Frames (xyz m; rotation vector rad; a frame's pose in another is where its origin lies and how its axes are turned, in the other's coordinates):
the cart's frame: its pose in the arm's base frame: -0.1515 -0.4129 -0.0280 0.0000 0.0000 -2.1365
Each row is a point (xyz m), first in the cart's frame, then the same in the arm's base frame.
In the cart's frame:
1: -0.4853 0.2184 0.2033
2: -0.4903 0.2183 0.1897
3: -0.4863 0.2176 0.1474
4: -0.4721 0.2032 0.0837
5: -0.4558 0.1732 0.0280
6: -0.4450 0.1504 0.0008
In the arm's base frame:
1: 0.2930 -0.1203 0.1753
2: 0.2956 -0.1160 0.1617
3: 0.2929 -0.1190 0.1194
4: 0.2731 -0.1233 0.0557
5: 0.2390 -0.1209 0.0000
6: 0.2140 -0.1178 -0.0272

